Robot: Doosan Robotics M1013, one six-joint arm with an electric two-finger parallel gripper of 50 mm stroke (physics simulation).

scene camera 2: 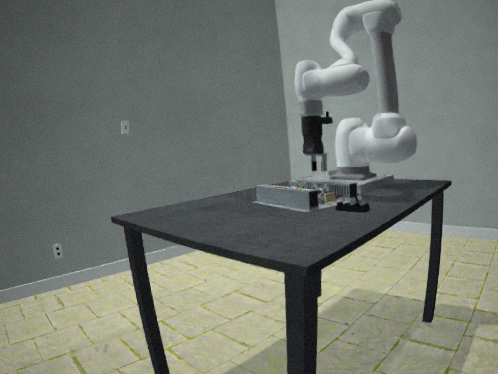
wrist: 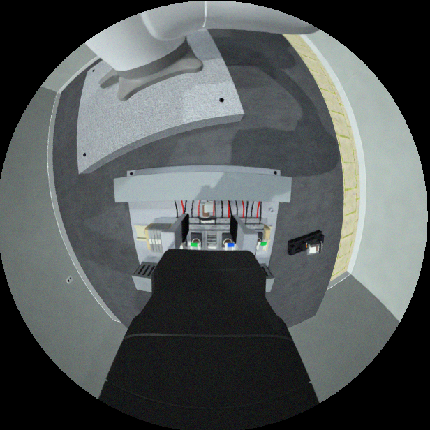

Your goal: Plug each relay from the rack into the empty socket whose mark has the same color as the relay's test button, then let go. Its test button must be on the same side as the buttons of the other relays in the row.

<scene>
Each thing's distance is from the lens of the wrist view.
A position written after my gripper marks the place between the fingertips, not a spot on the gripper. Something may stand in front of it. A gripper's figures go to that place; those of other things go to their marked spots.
my gripper (wrist: 209,222): 0.17 m
panel (wrist: 160,211): 0.29 m
</scene>
